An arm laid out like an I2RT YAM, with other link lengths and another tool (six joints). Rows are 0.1 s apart.
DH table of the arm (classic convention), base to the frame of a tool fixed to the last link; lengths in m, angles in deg. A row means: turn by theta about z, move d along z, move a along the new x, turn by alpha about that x. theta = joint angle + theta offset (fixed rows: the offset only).
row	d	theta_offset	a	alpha
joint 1	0.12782	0	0.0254	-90
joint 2	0	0	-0.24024	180
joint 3	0	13.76	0.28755	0
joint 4	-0.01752	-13.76	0.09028	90
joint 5	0.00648	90	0	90
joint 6	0.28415	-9.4	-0.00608	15.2
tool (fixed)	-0.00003	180	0	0
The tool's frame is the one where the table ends.
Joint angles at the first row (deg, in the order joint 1, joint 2, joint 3, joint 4, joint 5, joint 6):
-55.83 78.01 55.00 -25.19 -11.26 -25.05
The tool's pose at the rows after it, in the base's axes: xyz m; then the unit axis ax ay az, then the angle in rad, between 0 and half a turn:
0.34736 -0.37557 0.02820 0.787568 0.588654 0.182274 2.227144
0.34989 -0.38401 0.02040 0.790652 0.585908 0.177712 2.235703
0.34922 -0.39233 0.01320 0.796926 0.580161 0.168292 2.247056
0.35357 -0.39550 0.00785 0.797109 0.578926 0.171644 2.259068
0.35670 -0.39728 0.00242 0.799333 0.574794 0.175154 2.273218
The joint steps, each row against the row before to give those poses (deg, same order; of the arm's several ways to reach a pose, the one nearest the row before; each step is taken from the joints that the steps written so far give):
0.02 3.74 2.75 -0.26 0.35 1.29
-0.02 2.89 1.53 0.81 0.51 0.18
0.02 2.51 1.66 0.12 1.12 0.51
0.00 2.26 1.58 0.00 -0.38 0.09
0.00 1.92 1.39 -0.25 -0.32 0.43

